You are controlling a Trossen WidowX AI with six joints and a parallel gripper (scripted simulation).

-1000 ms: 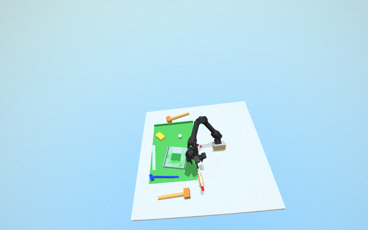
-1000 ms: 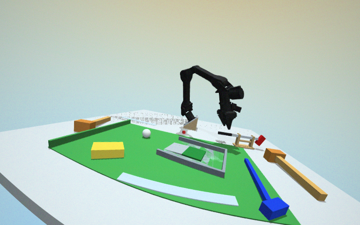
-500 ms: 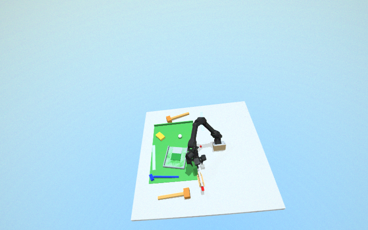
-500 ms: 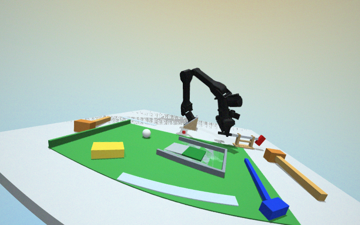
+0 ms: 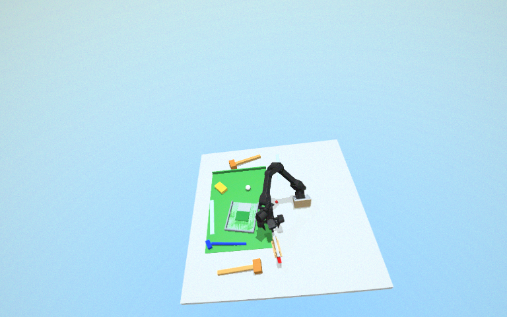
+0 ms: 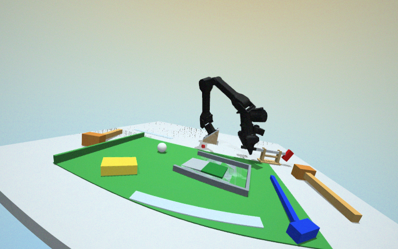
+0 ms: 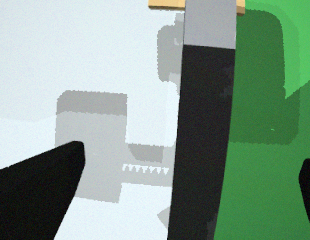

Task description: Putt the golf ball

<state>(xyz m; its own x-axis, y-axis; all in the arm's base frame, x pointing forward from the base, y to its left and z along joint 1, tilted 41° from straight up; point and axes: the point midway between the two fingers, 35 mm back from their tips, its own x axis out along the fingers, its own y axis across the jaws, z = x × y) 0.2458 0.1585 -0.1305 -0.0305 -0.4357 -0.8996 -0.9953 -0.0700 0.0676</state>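
Right now the red cube is 240 mm to the right of my gripper tip, 60 mm behind it and 30 mm below it. Also, from my gripper tip: wooden stand: 130 mm to the left, 20 mm behind, 10 mm below; then blue putter: 340 mm ahead, 60 mm to the left, 30 mm below; then red putter: 110 mm to the left, 20 mm behind, 20 mm above.
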